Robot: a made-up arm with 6 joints.
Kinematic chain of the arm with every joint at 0, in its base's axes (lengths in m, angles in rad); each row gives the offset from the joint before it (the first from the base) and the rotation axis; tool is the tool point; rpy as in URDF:
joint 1: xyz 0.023 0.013 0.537 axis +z
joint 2: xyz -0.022 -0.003 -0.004 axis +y
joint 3: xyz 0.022 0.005 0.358 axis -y
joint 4: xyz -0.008 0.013 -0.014 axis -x
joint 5: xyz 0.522 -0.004 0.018 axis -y
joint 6: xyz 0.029 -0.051 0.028 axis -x
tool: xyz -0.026 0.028 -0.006 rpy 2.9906 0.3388 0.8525
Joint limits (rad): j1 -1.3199..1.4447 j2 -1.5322..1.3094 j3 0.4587..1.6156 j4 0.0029..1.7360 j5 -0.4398..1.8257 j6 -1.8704..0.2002
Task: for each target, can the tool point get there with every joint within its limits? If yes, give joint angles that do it. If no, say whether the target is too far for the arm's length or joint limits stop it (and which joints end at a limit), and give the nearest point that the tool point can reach.
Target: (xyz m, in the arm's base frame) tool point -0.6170 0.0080 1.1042
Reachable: yes | joints 0.0404 -1.0410 1.1877 0.8537 1.2025 -0.1936
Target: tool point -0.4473 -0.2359 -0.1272
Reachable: no: joint limits stop it (at a limit: joint 2, joint 3, joint 6) | nearest point -0.7372 -0.3893 0.4934 | short by 0.702 m
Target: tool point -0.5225 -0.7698 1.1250
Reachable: no: too far | nearest point -0.4264 -0.6318 1.0182 | short by 0.199 m
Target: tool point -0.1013 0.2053 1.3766
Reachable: yes | joints -0.9840 -0.2182 1.5142 0.4116 0.1776 -1.4162
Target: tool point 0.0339 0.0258 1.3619
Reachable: yes | joints -0.3597 -0.1850 1.1888 0.8951 1.5103 -0.5078
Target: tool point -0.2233 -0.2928 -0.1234
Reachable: no: joint limits stop it (at a limit: joint 1, joint 2, joint 3, joint 4, joint 5, joint 6) | nearest point 0.1374 -0.6045 0.2548 | short by 0.608 m
